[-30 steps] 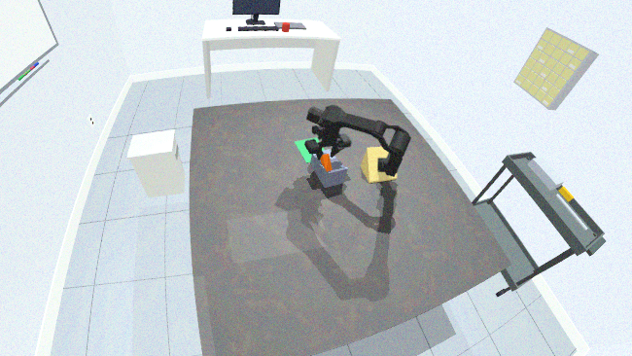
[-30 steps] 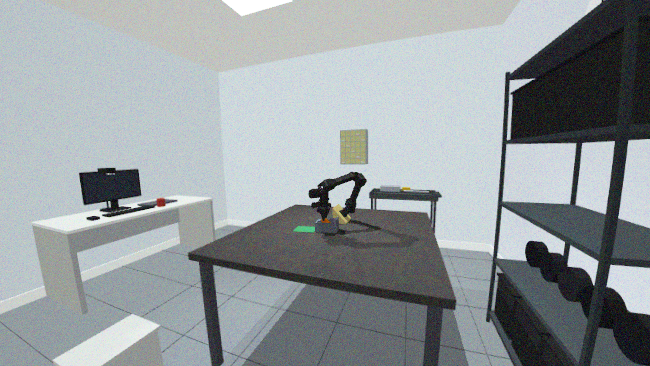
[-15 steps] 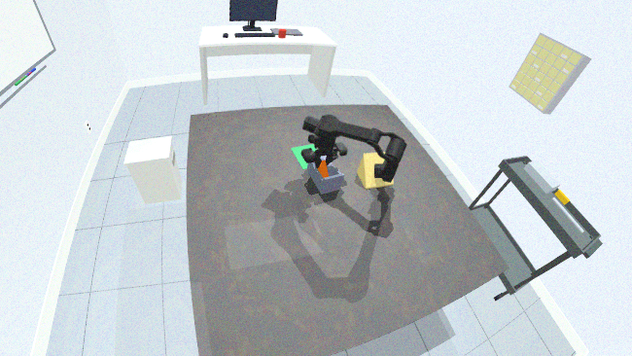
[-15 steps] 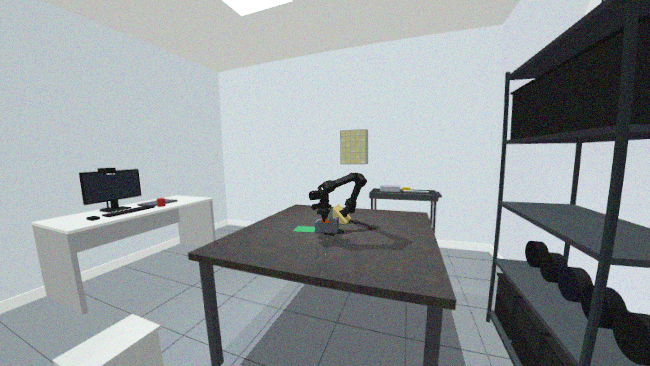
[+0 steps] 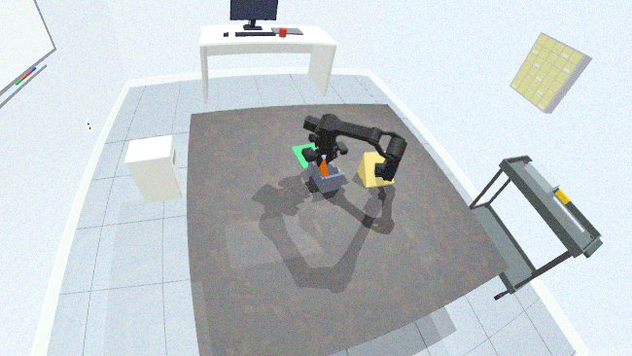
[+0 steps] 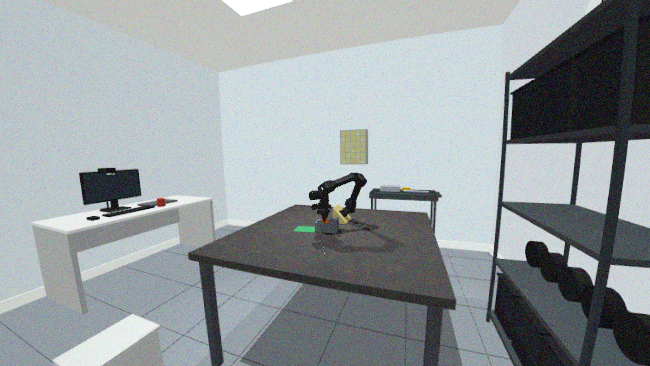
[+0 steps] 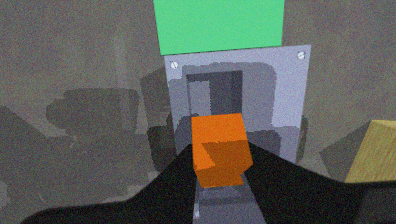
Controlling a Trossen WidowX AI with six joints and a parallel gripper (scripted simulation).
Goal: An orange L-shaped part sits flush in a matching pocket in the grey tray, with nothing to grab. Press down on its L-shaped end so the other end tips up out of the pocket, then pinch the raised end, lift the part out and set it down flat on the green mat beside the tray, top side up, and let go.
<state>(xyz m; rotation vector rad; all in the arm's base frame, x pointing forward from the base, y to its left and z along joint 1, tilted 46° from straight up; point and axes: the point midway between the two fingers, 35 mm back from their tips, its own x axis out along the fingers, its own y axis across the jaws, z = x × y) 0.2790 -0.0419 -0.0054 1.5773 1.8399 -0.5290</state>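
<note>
The green mat is 140 mm to the right of my gripper tip, 80 mm below it and 10 mm ahead of it. The rest, counted from my gripper tip: orange L-shaped part (30 mm to the left, 30 mm below, 20 mm behind).
</note>
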